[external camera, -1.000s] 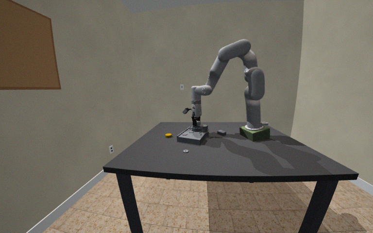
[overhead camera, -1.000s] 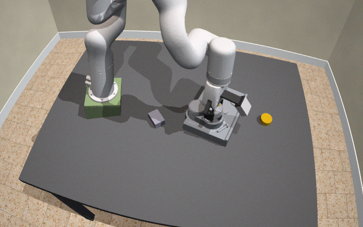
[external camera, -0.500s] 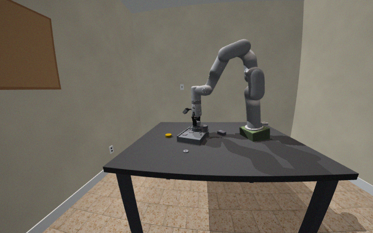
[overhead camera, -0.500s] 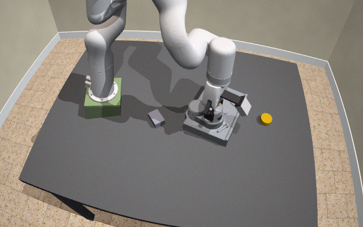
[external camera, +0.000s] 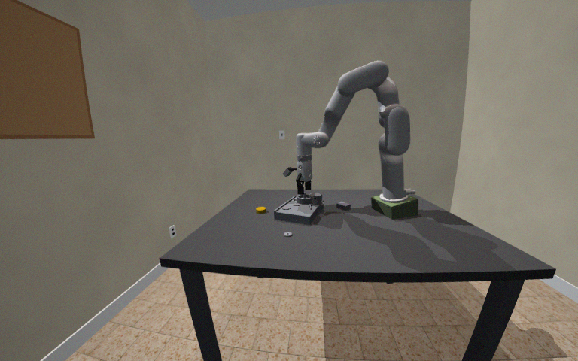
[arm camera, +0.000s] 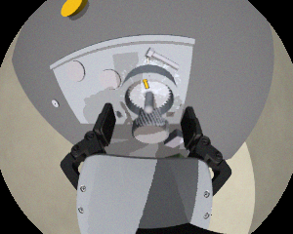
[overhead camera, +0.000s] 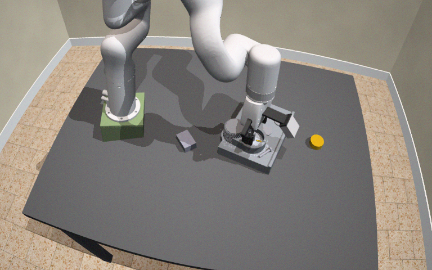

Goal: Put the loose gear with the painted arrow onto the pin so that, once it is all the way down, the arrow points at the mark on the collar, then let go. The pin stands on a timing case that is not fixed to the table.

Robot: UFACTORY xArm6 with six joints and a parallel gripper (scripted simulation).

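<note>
My gripper is now 6 cm above the gear. Also, from my hand: yellow disc 20 cm ahead, 10 cm to the left, 9 cm below; small grey block 20 cm behind, 9 cm below, 5 cm to the right.
</note>
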